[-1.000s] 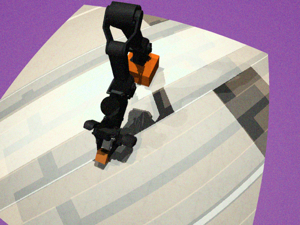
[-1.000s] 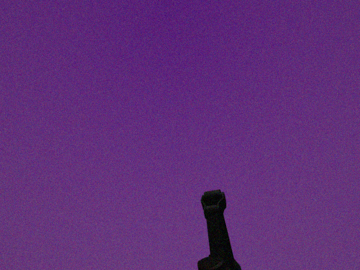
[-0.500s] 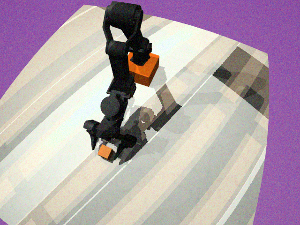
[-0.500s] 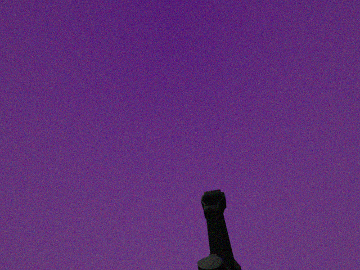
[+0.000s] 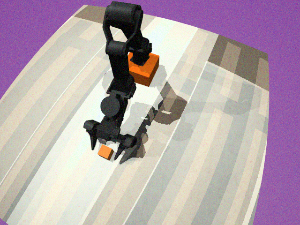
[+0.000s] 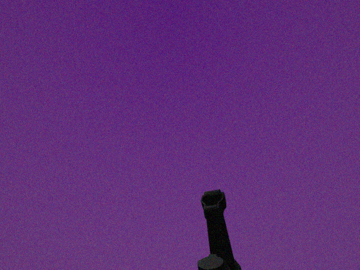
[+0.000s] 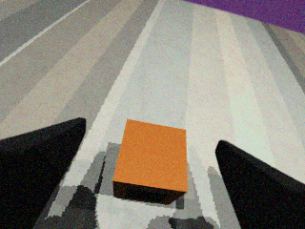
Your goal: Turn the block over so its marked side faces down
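Right now the block is 2 cm below my gripper tip and 2 cm behind it.
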